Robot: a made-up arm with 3 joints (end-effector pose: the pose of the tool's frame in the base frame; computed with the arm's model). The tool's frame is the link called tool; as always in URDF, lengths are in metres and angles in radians. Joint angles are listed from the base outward.
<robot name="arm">
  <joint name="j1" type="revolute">
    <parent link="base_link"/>
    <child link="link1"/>
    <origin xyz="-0.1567 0.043 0.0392" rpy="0 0 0"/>
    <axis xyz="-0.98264 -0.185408 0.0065"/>
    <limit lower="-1.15" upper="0.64" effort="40" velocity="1.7"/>
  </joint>
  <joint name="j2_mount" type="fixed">
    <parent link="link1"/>
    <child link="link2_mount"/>
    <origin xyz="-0.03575 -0.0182 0.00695" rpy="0 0 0"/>
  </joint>
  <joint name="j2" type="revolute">
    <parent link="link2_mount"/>
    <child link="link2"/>
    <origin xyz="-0.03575 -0.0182 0.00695" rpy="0 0 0"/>
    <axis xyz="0 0 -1"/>
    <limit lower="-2.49" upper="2.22" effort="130" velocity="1.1"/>
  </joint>
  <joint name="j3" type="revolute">
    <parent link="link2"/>
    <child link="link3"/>
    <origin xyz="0.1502 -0.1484 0.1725" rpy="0 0 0"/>
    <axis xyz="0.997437 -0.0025 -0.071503"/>
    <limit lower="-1.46" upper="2.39" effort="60" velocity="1.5"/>
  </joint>
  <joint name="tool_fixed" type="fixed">
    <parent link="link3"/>
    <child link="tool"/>
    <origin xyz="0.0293 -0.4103 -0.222" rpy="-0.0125 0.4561 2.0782"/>
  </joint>
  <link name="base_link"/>
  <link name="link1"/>
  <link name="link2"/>
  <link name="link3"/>
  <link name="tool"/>
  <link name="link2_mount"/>
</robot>
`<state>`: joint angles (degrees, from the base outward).
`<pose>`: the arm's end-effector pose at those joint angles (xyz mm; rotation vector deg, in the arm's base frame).
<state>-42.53 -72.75 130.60</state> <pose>-429.2 188.5 236.1 -123.69 88.50 -63.97</pose>
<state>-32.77 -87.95 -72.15</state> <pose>315.6 -75.9 509.4 127.78 15.95 -116.26</pose>
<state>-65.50 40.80 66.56</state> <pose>-248.0 192.4 -275.6 56.15 -64.39 28.41</pose>
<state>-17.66 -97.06 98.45</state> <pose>-385.9 209.4 -94.1 -92.91 48.57 -118.25</pose>
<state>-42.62 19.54 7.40</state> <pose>-279.7 -344.0 -407.7 17.86 -18.84 95.30</pose>
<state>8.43 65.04 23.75</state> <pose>-547.0 -354.2 -97.6 -21.57 1.68 49.55</pose>
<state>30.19 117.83 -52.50</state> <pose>-862.9 249.2 277.9 -2.66 66.12 -5.97</pose>
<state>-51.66 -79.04 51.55</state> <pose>-5.2 316.3 -96.5 -36.80 96.00 -128.80</pose>
